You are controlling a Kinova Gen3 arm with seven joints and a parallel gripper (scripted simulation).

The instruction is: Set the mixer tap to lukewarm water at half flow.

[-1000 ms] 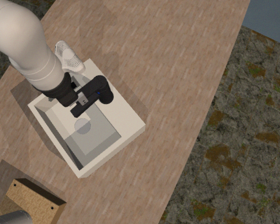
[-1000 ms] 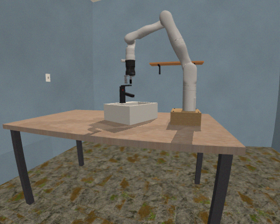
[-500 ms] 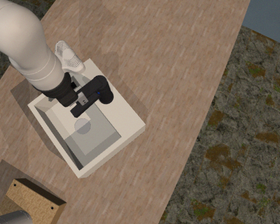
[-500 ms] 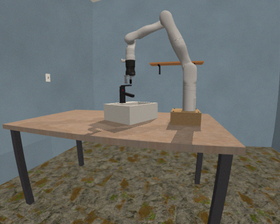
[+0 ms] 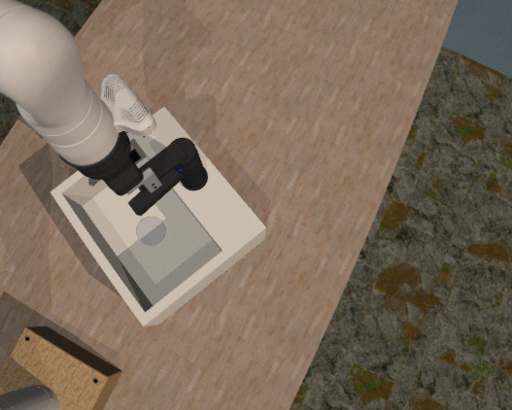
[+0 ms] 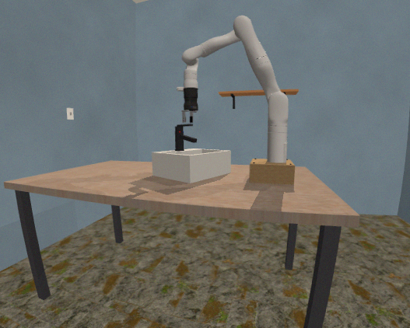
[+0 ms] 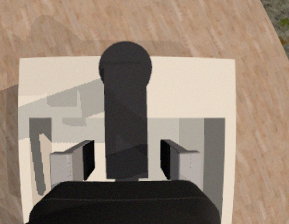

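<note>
My hand is 20 mm short of the lever, 10 mm to the left of it and 30 mm above it. Also, from my hand: white sink basin 50 mm behind, 10 mm to the left, 270 mm below; black mixer tap 50 mm ahead, 10 mm to the right, 80 mm below.
</note>
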